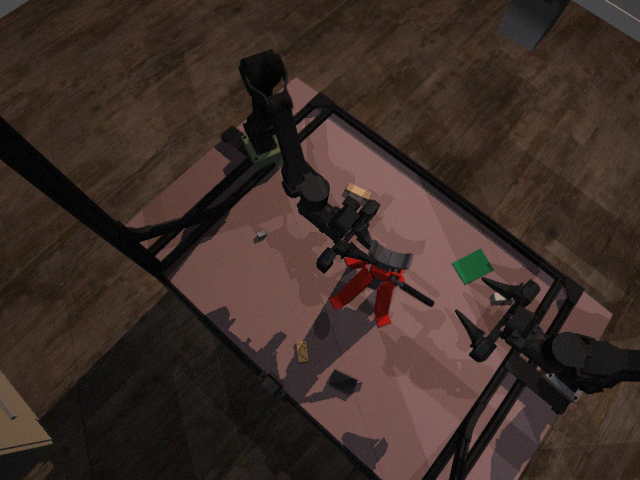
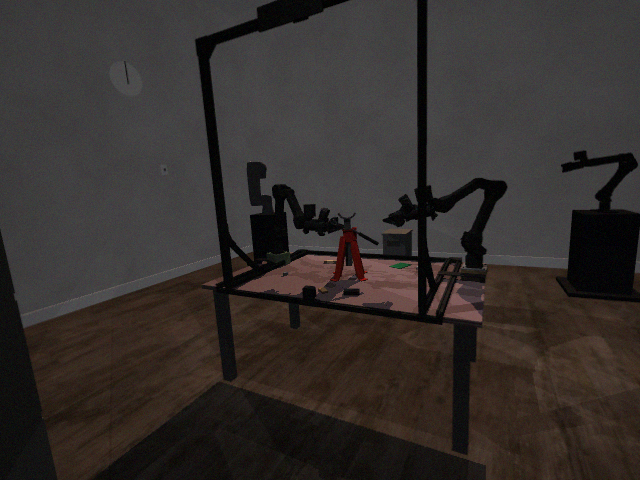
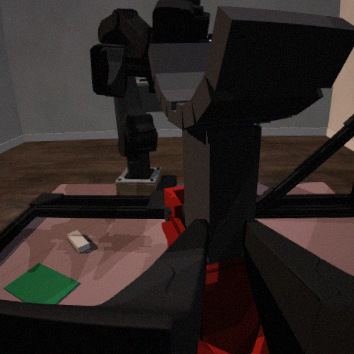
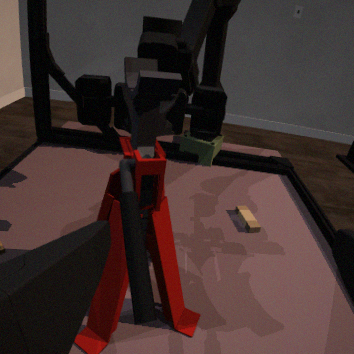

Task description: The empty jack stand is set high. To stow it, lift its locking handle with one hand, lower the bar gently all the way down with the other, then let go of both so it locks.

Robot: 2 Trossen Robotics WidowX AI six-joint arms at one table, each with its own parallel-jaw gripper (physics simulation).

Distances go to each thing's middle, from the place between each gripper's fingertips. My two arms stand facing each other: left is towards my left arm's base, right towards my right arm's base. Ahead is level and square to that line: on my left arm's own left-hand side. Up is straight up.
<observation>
Now: the dark bar with saddle (image 1: 386, 260) 6 cm below my left hand and 1 cm to the right of it. From my left hand the other things lie so: locking handle (image 4: 142, 301) (9 cm to the right, 5 cm below, 1 cm ahead); then green square (image 1: 471, 267) (24 cm below, 24 cm ahead, 21 cm to the right).
Now: right hand 9 cm to the right of the locking handle, 8 cm above it and 4 cm past it. From my right hand the other things lie so: dark bar with saddle (17 cm to the left, 9 cm below, 4 cm behind); then green square (28 cm below, 20 cm ahead, 2 cm to the right).
</observation>
